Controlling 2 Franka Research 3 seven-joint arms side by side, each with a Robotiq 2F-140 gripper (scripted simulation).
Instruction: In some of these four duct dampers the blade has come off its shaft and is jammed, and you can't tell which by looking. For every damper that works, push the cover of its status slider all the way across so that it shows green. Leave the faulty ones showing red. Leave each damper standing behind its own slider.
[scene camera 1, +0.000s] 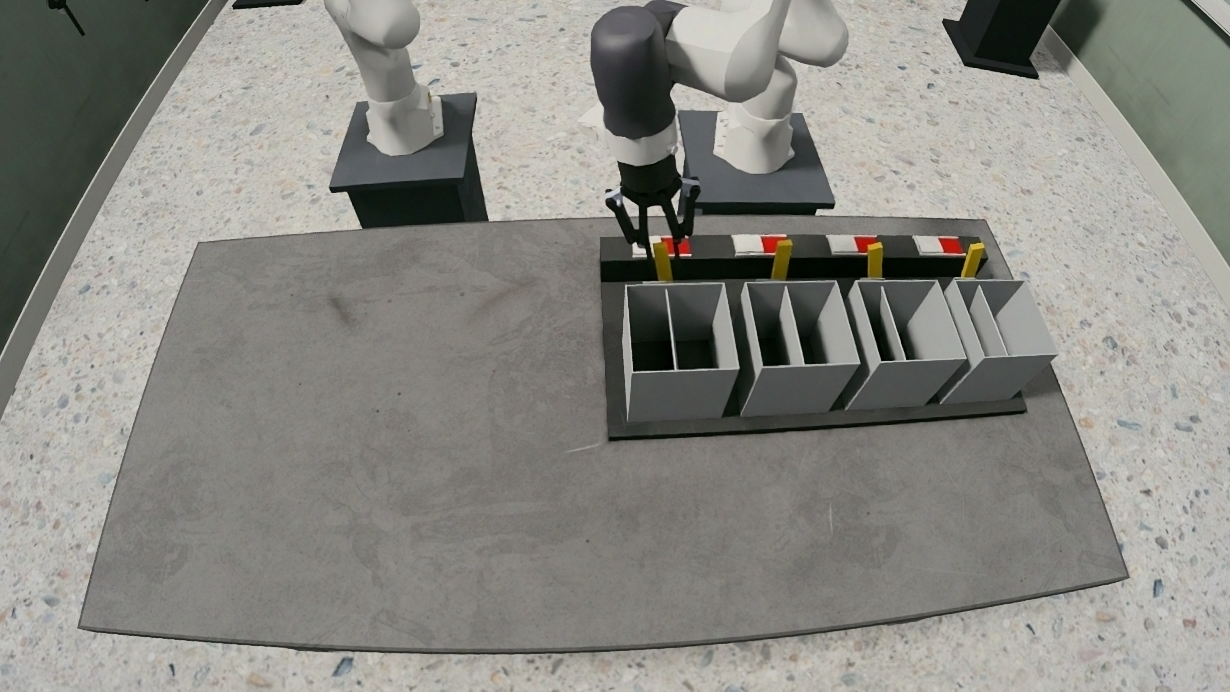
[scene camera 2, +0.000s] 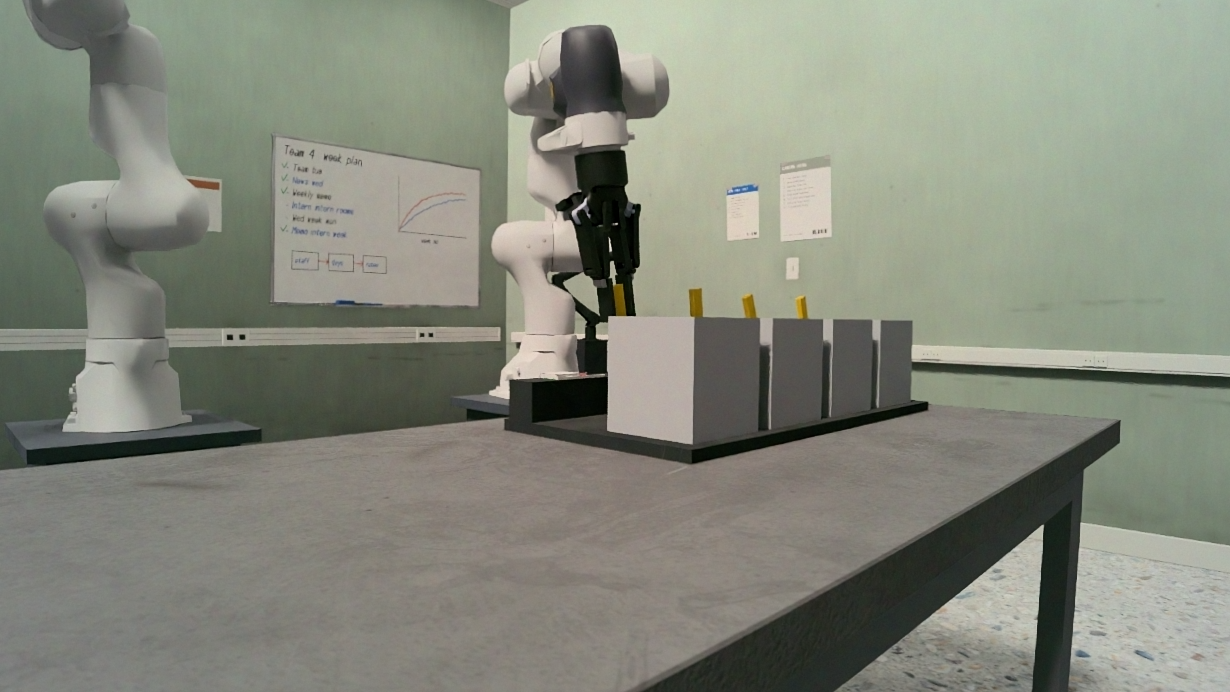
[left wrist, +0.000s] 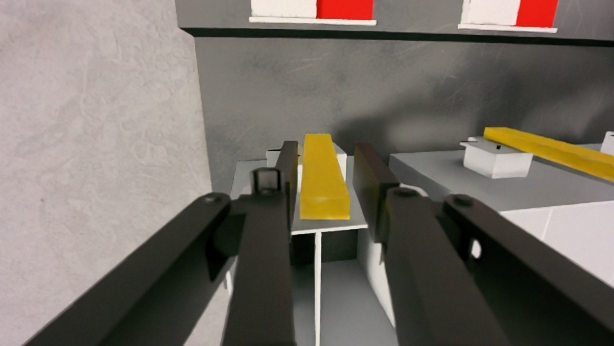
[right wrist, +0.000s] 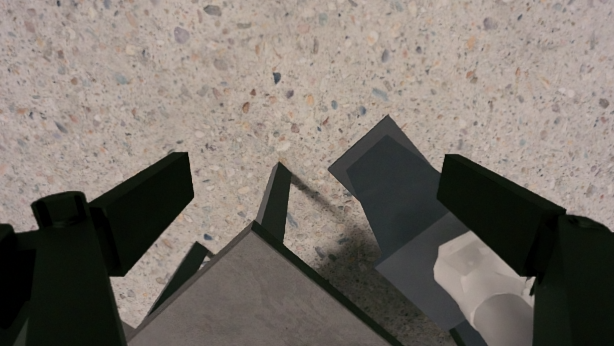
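Observation:
You can see the left gripper (scene camera 2: 618, 319), and the same gripper is there at (scene camera 1: 664, 263) and (left wrist: 325, 162). There's the right gripper (right wrist: 316, 175) too. As for the things, there's a damper (scene camera 2: 685, 379), a damper (scene camera 1: 993, 375), a damper (scene camera 1: 793, 388) and also a damper (scene camera 1: 920, 314). And there's an arm pedestal (scene camera 1: 458, 203), which you also get in the right wrist view, the pedestal being at (right wrist: 397, 190).

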